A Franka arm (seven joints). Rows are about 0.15 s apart.
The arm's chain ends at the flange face. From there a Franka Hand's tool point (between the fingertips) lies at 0.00 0.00 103.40 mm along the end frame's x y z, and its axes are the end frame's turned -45 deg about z.
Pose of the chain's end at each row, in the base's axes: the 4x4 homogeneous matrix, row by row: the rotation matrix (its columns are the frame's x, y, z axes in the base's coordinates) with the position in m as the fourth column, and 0 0 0 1 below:
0.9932 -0.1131 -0.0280 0.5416; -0.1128 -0.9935 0.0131 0.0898; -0.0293 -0.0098 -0.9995 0.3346; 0 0 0 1
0.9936 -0.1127 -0.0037 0.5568; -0.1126 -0.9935 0.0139 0.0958; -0.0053 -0.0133 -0.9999 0.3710; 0 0 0 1
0.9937 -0.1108 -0.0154 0.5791; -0.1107 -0.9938 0.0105 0.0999; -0.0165 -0.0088 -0.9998 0.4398; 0 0 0 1
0.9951 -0.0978 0.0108 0.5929; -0.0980 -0.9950 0.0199 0.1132; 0.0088 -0.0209 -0.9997 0.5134; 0 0 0 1
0.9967 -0.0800 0.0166 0.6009; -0.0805 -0.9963 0.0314 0.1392; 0.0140 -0.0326 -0.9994 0.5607; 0 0 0 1
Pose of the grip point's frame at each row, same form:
0.7823 0.6223 -0.0280 0.5387; 0.6227 -0.7823 0.0131 0.0912; -0.0138 -0.0276 -0.9995 0.2313; 0 0 0 1
0.7823 0.6229 -0.0037 0.5564; 0.6229 -0.7821 0.0139 0.0972; 0.0057 -0.0132 -0.9999 0.2676; 0 0 0 1
0.7810 0.6243 -0.0154 0.5775; 0.6244 -0.7810 0.0105 0.1010; -0.0054 -0.0179 -0.9998 0.3364; 0 0 0 1
0.7728 0.6345 0.0108 0.5940; 0.6343 -0.7729 0.0199 0.1153; 0.0210 -0.0086 -0.9997 0.4100; 0 0 0 1
0.7613 0.6482 0.0166 0.6026; 0.6476 -0.7614 0.0314 0.1424; 0.0330 -0.0132 -0.9994 0.4574; 0 0 0 1

